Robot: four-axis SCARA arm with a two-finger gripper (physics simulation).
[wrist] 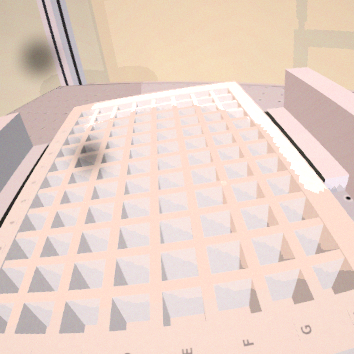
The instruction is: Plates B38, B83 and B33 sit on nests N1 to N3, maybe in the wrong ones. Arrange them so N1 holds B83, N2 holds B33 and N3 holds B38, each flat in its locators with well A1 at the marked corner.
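Places are measured from the arm's base along level axes (x ahead, y left, z up), in metres.
Pixels of known places: gripper, fingertip midpoint: (151, 111).
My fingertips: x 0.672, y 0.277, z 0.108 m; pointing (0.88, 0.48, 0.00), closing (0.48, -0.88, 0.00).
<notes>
Ahead of a thing's pixels: the offset from my fingertips to its middle. "spot": to the spot under its first point. Level surfaces: height alone.
A pale plate with a grid of square wells {spot: dz -0.009, dx -0.035, dy -0.024 m} (172, 205) fills most of the wrist view. Column letters E, F and G show along its near edge; its name does not show, so I cannot tell which of the three plates it is. My gripper (151, 111) is shut on this plate, with one pad along the left side and one along the right side. The plate's near corners are cut off by the view. Well A1, the nests N1 to N3 and their marked corners cannot be made out.
A perforated greyish-pink surface {dz -0.095 m} (150, 90) shows behind the plate's far edge. A pale upright post with dark stripes {spot: dz -0.005, dx +0.334, dy +0.408 m} (61, 42) stands at the upper left. A tan background with faint shadows lies beyond. A dark blurred spot lies at the upper left.
</notes>
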